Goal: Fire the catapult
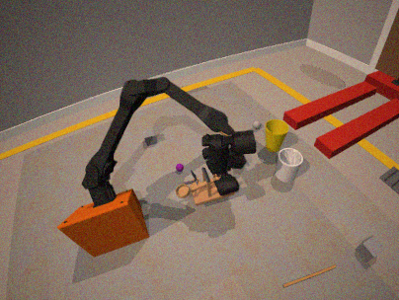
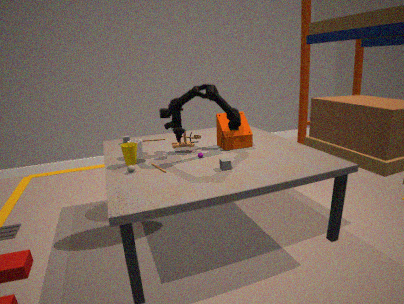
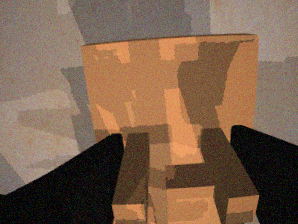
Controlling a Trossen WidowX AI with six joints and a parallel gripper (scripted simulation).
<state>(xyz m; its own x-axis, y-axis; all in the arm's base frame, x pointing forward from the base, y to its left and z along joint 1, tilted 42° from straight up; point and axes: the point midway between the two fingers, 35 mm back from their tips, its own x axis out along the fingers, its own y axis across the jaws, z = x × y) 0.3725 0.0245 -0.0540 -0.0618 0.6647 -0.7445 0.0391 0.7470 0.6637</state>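
Now: the purple ball 110 mm behind my gripper tip, 180 mm to the left of it and 60 mm below it. Round my gripper tip: wooden catapult 70 mm behind, 20 mm to the left, 20 mm above; then white mug 280 mm ahead, 10 mm to the right, 40 mm below; then yellow cup 310 mm ahead, 140 mm to the left, 40 mm below.
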